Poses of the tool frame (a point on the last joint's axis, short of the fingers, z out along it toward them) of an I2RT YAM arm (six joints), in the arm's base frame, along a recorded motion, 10 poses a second.
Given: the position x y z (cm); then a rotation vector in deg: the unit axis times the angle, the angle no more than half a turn.
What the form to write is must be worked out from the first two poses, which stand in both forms.
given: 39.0 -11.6 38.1 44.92 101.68 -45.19
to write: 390 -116 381 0.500 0.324 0.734 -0.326
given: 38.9 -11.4 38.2 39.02 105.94 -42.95
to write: 389 -114 382 0.494 0.281 0.763 -0.309
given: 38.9 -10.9 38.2 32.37 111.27 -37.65
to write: 389 -109 382 0.486 0.232 0.798 -0.270
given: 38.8 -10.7 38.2 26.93 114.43 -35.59
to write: 388 -107 382 0.478 0.193 0.818 -0.254
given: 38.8 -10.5 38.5 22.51 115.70 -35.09
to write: 388 -105 385 0.477 0.161 0.827 -0.251
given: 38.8 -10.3 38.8 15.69 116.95 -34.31
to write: 388 -103 388 0.478 0.112 0.836 -0.245
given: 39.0 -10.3 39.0 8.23 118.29 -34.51
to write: 390 -103 390 0.473 0.059 0.844 -0.246
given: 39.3 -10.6 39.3 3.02 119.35 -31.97
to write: 393 -106 393 0.473 0.022 0.851 -0.228
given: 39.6 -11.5 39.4 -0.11 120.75 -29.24
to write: 396 -115 394 0.468 -0.001 0.859 -0.208
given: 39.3 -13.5 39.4 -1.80 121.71 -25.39
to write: 393 -135 394 0.467 -0.013 0.866 -0.181
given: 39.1 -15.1 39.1 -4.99 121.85 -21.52
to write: 391 -151 391 0.471 -0.036 0.868 -0.153
